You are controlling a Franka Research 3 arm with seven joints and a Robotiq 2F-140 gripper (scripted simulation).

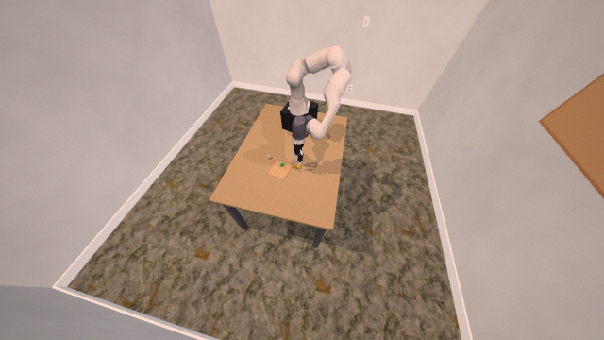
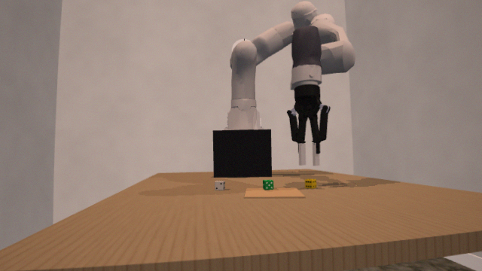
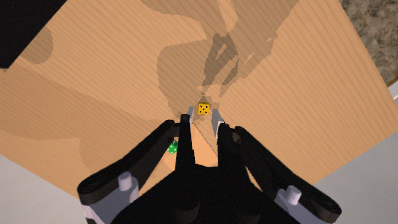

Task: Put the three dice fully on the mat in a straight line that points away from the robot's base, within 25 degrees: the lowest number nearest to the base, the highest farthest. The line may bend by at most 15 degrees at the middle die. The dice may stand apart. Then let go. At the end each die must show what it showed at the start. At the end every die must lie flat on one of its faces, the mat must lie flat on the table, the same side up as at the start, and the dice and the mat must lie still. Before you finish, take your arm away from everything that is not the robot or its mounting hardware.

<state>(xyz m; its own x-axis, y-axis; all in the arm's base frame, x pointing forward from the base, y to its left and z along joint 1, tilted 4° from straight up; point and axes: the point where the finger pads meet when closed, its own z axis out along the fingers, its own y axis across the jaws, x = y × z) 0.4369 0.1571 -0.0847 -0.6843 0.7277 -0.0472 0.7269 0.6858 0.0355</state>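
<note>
My hand is 9 cm above the yellow die. Round my hand: tan mat: 8 cm ahead, 13 cm to the right, 10 cm below; then white die: 1 cm behind, 26 cm to the right, 9 cm below; then green die: 3 cm ahead, 13 cm to the right, 8 cm below.
</note>
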